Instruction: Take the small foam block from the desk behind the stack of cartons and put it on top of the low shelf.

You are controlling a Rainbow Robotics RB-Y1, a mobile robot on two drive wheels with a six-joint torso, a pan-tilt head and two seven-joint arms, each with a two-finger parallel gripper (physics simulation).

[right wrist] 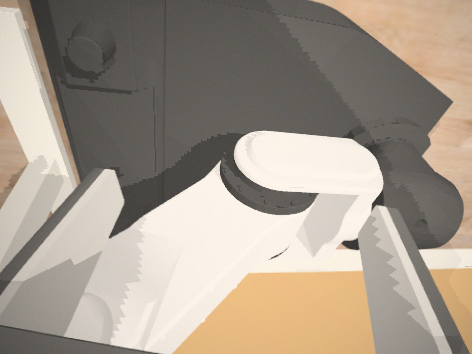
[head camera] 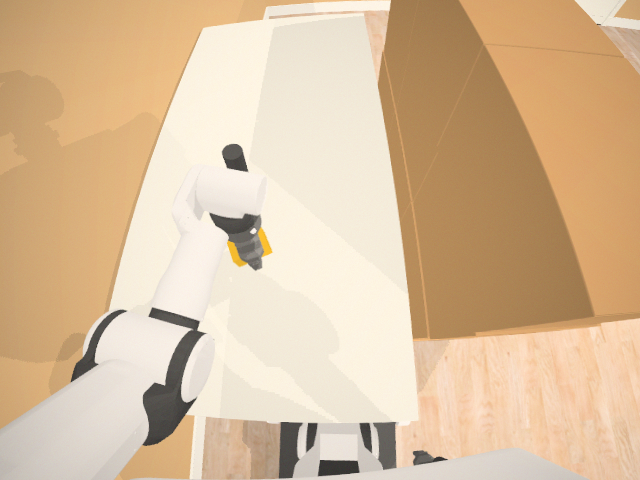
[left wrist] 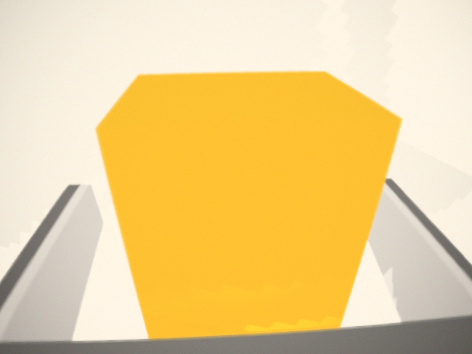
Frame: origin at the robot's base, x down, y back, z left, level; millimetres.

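Where they show: left gripper, fingertip midpoint: [head camera: 251, 248] [left wrist: 235, 200]; right gripper, fingertip midpoint: [right wrist: 240, 202].
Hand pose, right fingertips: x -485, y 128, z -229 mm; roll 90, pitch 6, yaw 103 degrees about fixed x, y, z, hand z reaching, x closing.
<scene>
After its pixels a point has its place.
The yellow foam block [head camera: 266, 243] {x -766, y -456, z 167 mm} [left wrist: 245, 190] {x -766, y -443, z 241 mm} is on the white desk [head camera: 320, 103] {x -721, y -973, z 49 mm} [left wrist: 50, 75] {x -721, y -387, z 233 mm}, partly hidden under my left gripper in the head view. My left gripper [head camera: 255, 266] [left wrist: 235, 200] {x -728, y -457, z 216 mm} points down at it and is open, with the block between its fingers in the left wrist view. A gap shows at the left finger. The block's right edge overlaps the right finger; I cannot tell if they touch. My right gripper [right wrist: 240, 202] {x -485, y 128, z -229 mm} is open and empty, low beside my base. The stack of cartons [head camera: 480, 180] {x -947, y -503, z -255 mm} stands right of the desk. The low shelf cannot be made out.
A large tan surface [head camera: 77, 206] {x -870, y -518, z 639 mm} runs along the desk's left side. Wooden floor [head camera: 516, 392] {x -1, y 17, z -854 mm} shows in front of the cartons. My dark base [right wrist: 225, 75] {x -170, y 159, z -137 mm} and white torso link [right wrist: 310, 162] {x -303, y 265, z -98 mm} lie beyond the right fingers, with a white frame bar [right wrist: 25, 90] at the left.
</scene>
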